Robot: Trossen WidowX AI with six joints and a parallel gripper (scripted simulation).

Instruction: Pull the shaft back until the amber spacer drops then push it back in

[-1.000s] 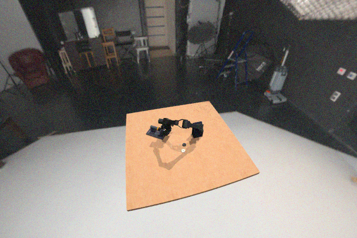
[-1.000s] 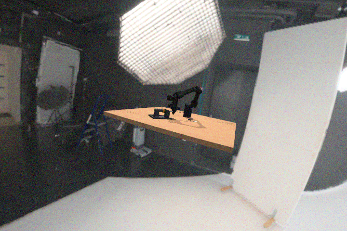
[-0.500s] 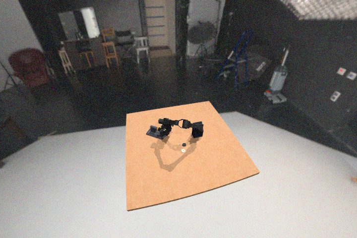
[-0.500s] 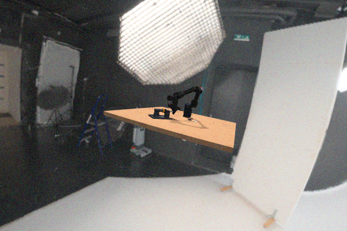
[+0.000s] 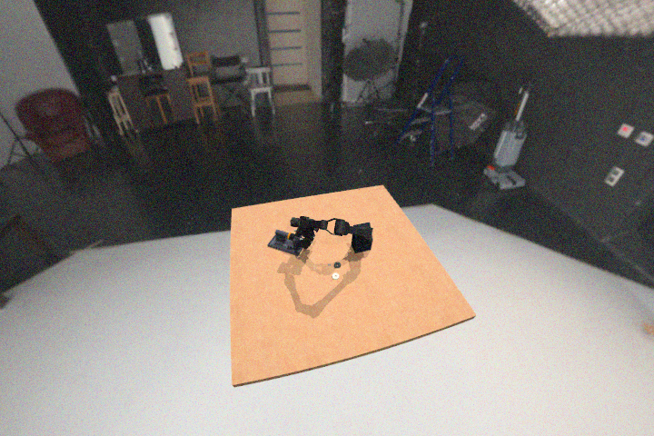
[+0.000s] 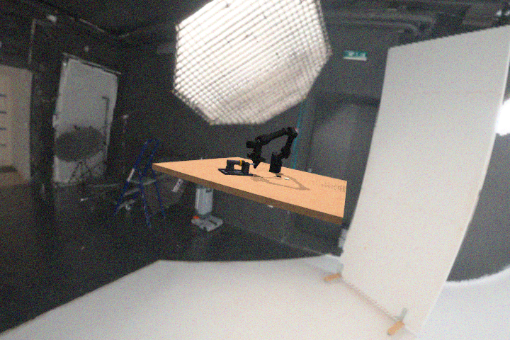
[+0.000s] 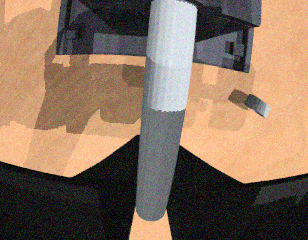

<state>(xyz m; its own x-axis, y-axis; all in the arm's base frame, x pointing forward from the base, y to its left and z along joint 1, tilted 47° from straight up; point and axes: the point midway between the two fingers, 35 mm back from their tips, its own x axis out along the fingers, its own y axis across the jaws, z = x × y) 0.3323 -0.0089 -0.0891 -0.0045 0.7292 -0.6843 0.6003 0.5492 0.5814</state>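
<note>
The light grey shaft lies 50 mm ahead of my gripper tip, 40 mm to the right of it and 30 mm above it. Also, from my gripper tip: amber spacer (110 mm ahead, 80 mm to the right, 30 mm above); dark grey support block (140 mm ahead, 100 mm to the right).
</note>
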